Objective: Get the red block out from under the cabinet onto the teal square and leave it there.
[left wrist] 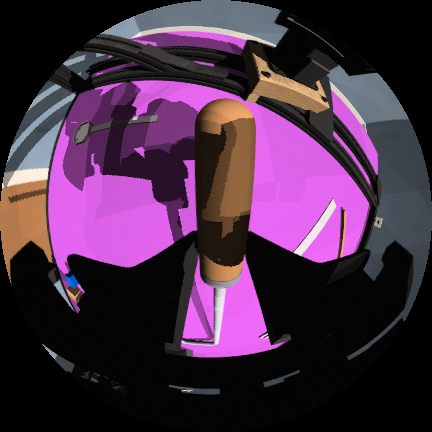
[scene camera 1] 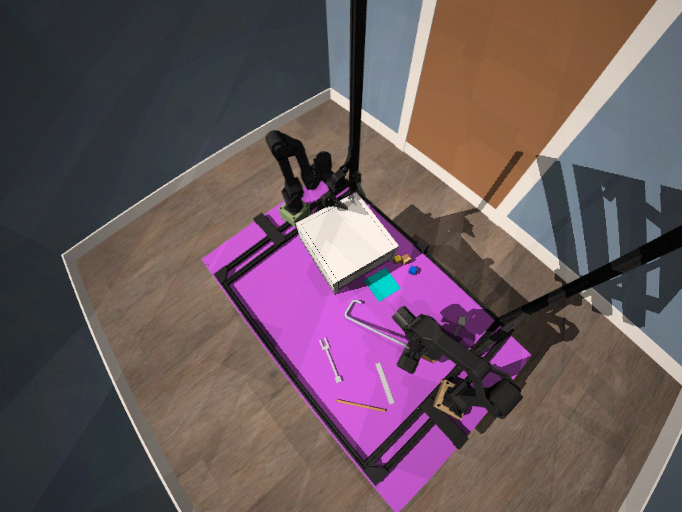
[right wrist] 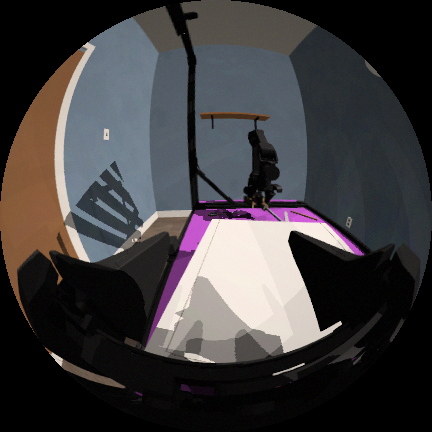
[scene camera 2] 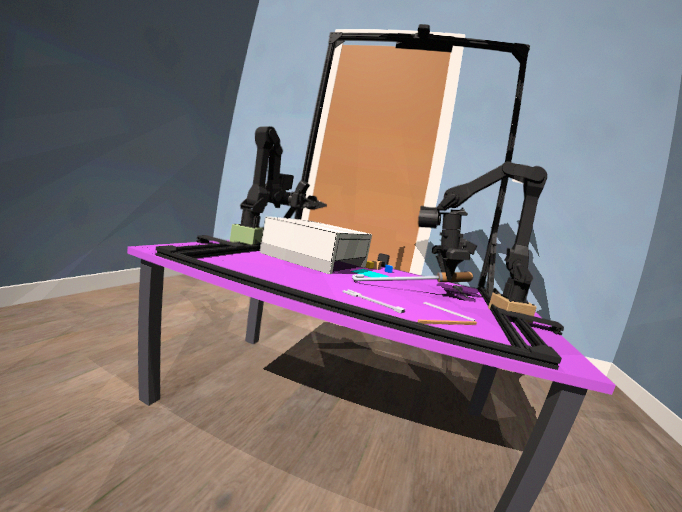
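Where they show: left gripper, between the fingertips: point(left wrist: 220, 236) point(scene camera 1: 413, 349) point(right wrist: 261, 206) point(scene camera 2: 447, 279); right gripper, between the fingertips: point(scene camera 1: 356, 202) point(right wrist: 231, 237) point(scene camera 2: 322, 204); left arm's base, origin of its link: point(left wrist: 290, 65) point(scene camera 1: 453, 399) point(scene camera 2: 514, 299); right arm's base, origin of its link: point(scene camera 1: 293, 207) point(scene camera 2: 249, 226).
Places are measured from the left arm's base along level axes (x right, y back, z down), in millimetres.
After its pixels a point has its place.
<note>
The white cabinet point(scene camera 1: 347, 239) {x 339, y -594, z -84 mm} point(scene camera 2: 297, 242) {x 225, y -677, z -22 mm} point(right wrist: 250, 260) {x 406, y -572, z -84 mm} stands on the table, its dark open side facing the teal square point(scene camera 1: 383, 285) {x 283, y -397, z 51 mm} point(scene camera 2: 370, 273) {x 291, y -402, z 51 mm}. The red block does not show in any view. My left gripper point(scene camera 2: 450, 273) {x 90, y -194, z -9 mm} point(left wrist: 220, 236) {x 90, y -194, z -9 mm} is shut on the wooden handle of a hooked rod point(scene camera 1: 380, 331) {x 94, y -327, z 5 mm} point(scene camera 2: 399, 278) {x 88, y -347, z 13 mm} point(left wrist: 218, 310) {x 92, y -281, z -4 mm}. The rod's bent end is beside the teal square, on its side toward the forked tool. My right gripper point(scene camera 1: 344, 205) {x 461, y -621, z -161 mm} point(scene camera 2: 321, 203) {x 461, y -621, z -161 mm} point(right wrist: 231, 237) {x 461, y -621, z -161 mm} is open and empty above the cabinet's far end.
Yellow point(scene camera 1: 397, 258) {x 410, y -394, z 26 mm} point(scene camera 2: 371, 264) {x 400, y -387, z 35 mm}, tan point(scene camera 1: 406, 259) {x 421, y -358, z 22 mm} and blue blocks point(scene camera 1: 413, 270) {x 391, y -313, z 27 mm} point(scene camera 2: 388, 268) {x 383, y -320, z 35 mm} point(left wrist: 72, 280) {x 383, y -313, z 31 mm} lie near the cabinet's open side. A forked tool point(scene camera 1: 331, 360) {x -77, y -441, z 46 mm} point(scene camera 2: 374, 300) {x -83, y -442, z 46 mm}, white strip point(scene camera 1: 384, 383) {x -57, y -232, z 50 mm}, thin stick point(scene camera 1: 360, 405) {x -164, y -275, z 45 mm} and round-headed tool point(scene camera 1: 462, 320) {x 296, y -54, z 49 mm} point(left wrist: 82, 132) {x 291, y -55, z 49 mm} lie on the table.
</note>
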